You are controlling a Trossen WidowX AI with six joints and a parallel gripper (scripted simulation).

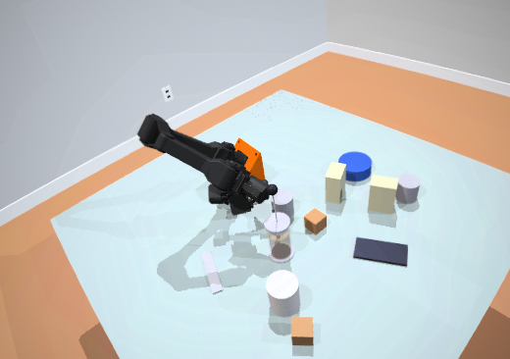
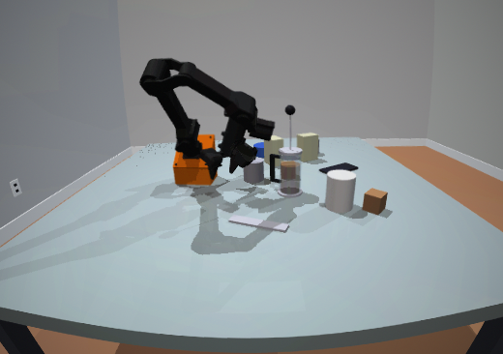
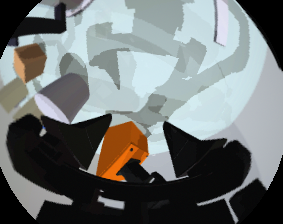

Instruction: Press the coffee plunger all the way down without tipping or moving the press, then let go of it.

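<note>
Now: the glass coffee press 20 cm ahead of my gripper tip and 8 cm above it. From my gripper tip the other things lie so: white cylinder (36 cm ahead, 10 cm to the right); blue disc (43 cm to the left, 11 cm ahead, 3 cm below); pale strip (20 cm to the right, 14 cm ahead, 5 cm below).
</note>
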